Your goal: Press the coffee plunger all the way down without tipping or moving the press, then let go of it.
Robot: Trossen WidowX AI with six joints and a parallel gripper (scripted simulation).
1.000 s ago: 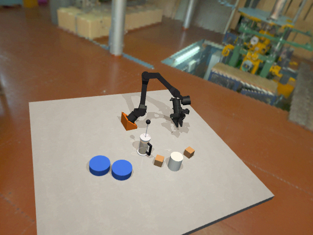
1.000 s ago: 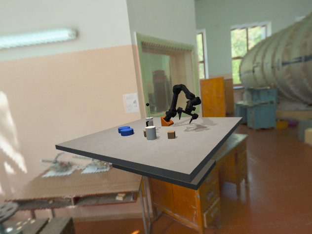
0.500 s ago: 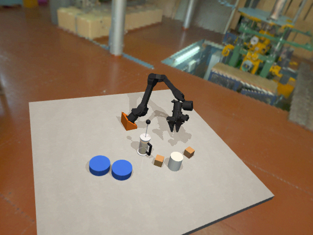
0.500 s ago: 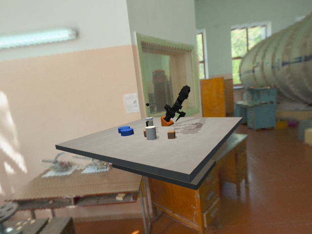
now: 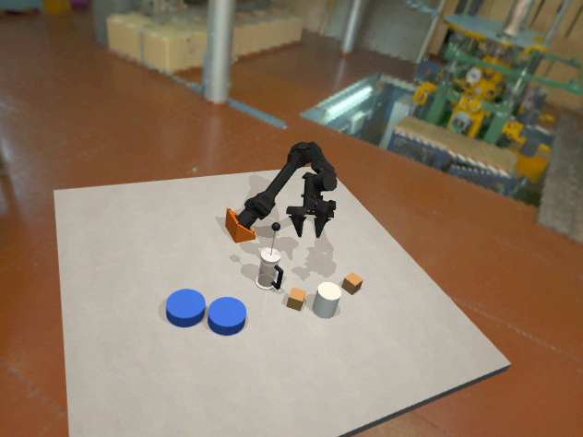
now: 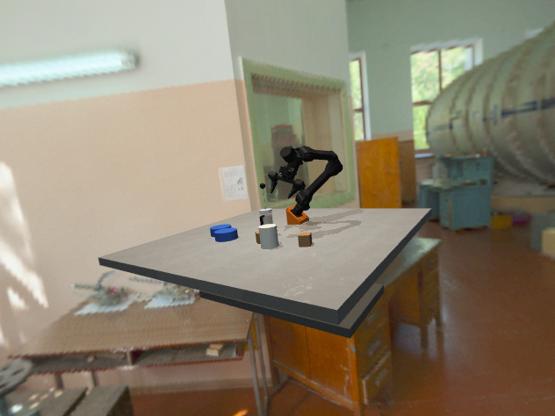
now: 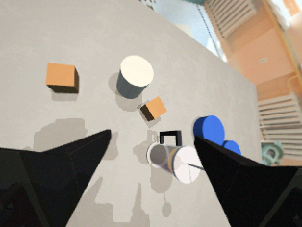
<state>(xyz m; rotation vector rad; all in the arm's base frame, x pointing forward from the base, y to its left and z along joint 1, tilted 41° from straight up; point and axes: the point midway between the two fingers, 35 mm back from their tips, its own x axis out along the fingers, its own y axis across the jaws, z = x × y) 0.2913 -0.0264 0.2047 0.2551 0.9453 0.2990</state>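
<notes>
My gripper tip is now 10 mm past the coffee press, 120 mm to the left of it and 80 mm above it.
</notes>
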